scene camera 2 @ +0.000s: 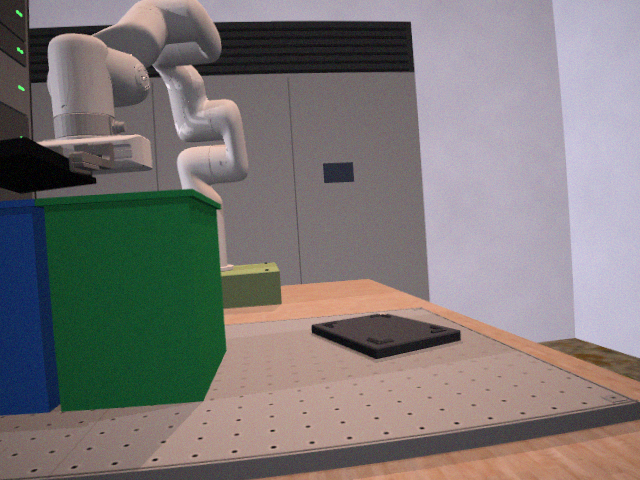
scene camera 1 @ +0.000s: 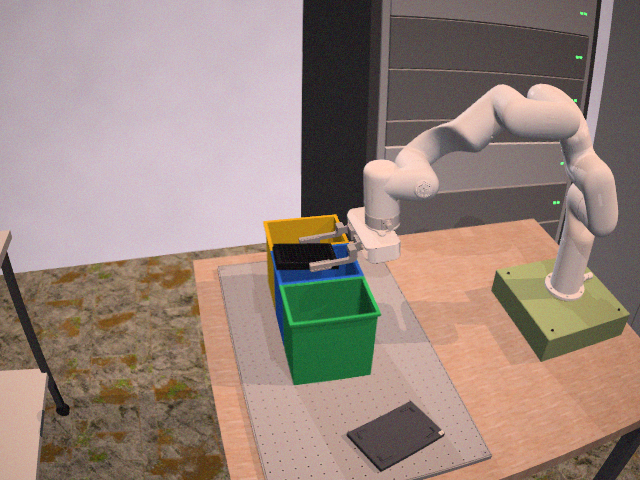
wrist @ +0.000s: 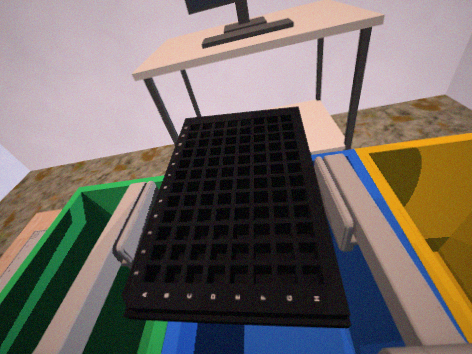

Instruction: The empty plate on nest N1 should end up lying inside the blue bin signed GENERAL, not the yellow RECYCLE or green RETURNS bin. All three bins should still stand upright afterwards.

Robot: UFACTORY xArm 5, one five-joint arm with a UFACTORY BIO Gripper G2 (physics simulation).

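Frame: origin at the arm's base, x ahead, y left, z up, level; millimetres.
Where they show: end effector, tool point: point(scene camera 2: 34, 167) point(scene camera 1: 314, 253) point(wrist: 232, 210); arm's base, origin of the base link: point(scene camera 1: 564, 287).
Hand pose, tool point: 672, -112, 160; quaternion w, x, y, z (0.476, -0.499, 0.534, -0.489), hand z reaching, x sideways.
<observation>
Each offset is from my tool point to the centre of the thing, as dx, dy, dz. Level surfaces: height alone.
The black plate @[+21, -2, -4] point(scene camera 1: 294, 255) point(scene camera 2: 31, 166) point(wrist: 240, 200) with a grid of empty wells is level, its long sides between the fingers of my gripper point(scene camera 1: 306, 253) point(wrist: 235, 200), which is shut on it. It hangs a little above the rim of the blue bin @[-10, -23, -131] point(scene camera 1: 347, 271) point(scene camera 2: 20, 310) point(wrist: 372, 300), covering part of the opening. The green bin @[+1, +107, -131] point(scene camera 1: 330, 346) point(scene camera 2: 134, 304) point(wrist: 75, 215) and the yellow bin @[-20, -152, -131] point(scene camera 1: 289, 229) point(wrist: 450, 190) stand upright on either side of the blue one, which is upright too. No bin signs are readable.
A flat dark nest @[-67, +367, -214] point(scene camera 1: 395, 435) point(scene camera 2: 385, 335) lies on the perforated board @[dz -221] point(scene camera 1: 315, 423) point(scene camera 2: 289, 403), apart from the green bin. The arm stands on an olive base block point(scene camera 1: 547, 330) point(scene camera 2: 253, 289) on the wooden table. Server racks stand behind. A second desk point(wrist: 280, 37) with a monitor stands beyond the bins.
</observation>
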